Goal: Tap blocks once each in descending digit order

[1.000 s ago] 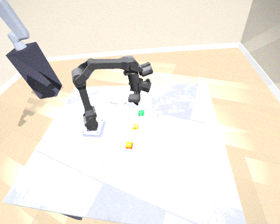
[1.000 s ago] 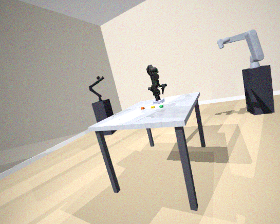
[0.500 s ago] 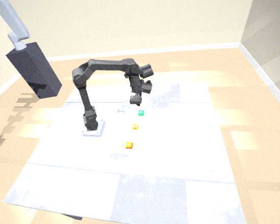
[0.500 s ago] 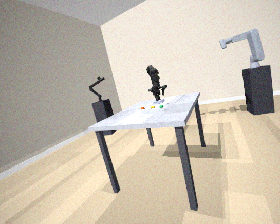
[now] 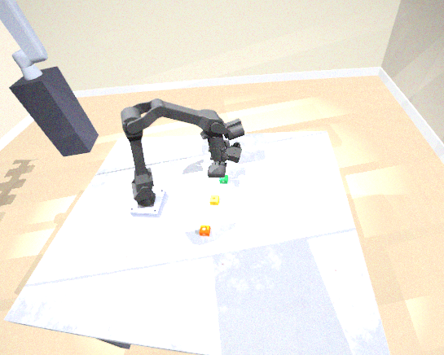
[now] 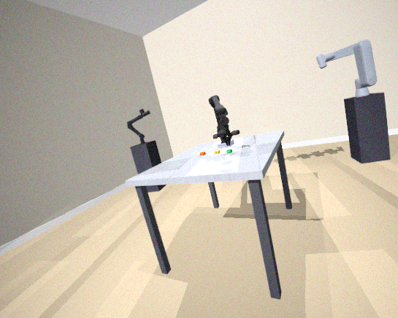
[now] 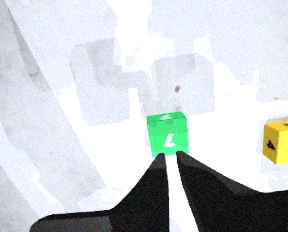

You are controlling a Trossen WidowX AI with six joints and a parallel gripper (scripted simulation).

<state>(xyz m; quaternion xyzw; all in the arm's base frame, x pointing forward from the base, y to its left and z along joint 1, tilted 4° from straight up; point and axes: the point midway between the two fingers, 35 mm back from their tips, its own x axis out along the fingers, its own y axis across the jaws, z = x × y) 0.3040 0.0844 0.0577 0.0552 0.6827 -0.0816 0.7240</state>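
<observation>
Now: gripper tip 4 cm above the green block. Also, from my gripper tip: orange block 8 cm behind, 23 cm to the right, 4 cm below; then yellow block 4 cm behind, 10 cm to the right, 4 cm below.
</observation>
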